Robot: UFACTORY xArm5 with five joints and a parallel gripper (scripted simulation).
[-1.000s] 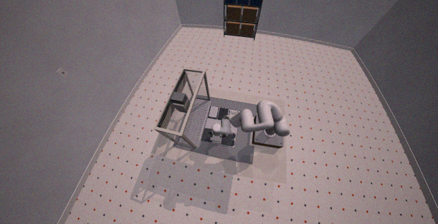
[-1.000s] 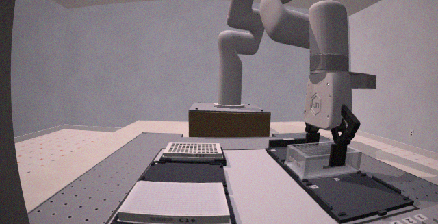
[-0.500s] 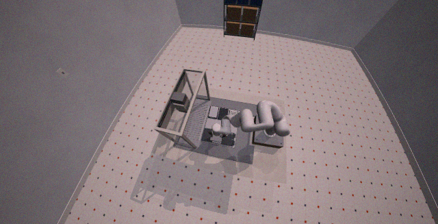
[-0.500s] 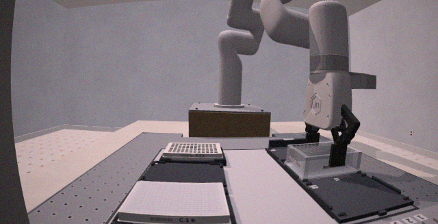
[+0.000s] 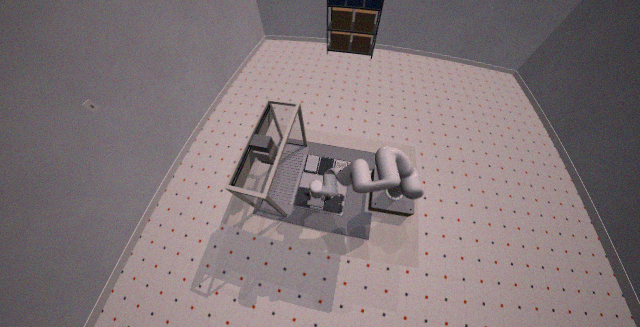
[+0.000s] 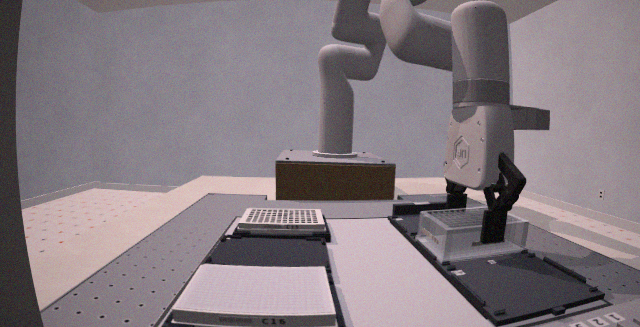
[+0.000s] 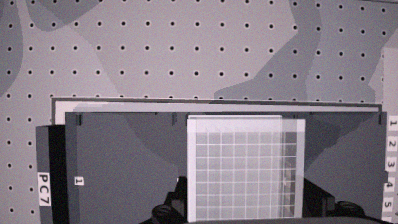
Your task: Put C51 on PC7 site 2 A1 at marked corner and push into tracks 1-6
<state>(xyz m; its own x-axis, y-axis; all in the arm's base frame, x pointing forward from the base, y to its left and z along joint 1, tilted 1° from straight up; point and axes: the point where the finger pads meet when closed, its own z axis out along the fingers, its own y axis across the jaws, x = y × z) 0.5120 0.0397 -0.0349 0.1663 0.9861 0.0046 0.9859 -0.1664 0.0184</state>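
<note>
My hand is 1 cm past the plate carrier PC7 and 3 cm above it. From my hand the other things lie so: instrument frame post (41 cm ahead, 7 cm to the left, 21 cm above); then nest S2 (5 cm behind, 26 cm to the right, 4 cm below).
</note>
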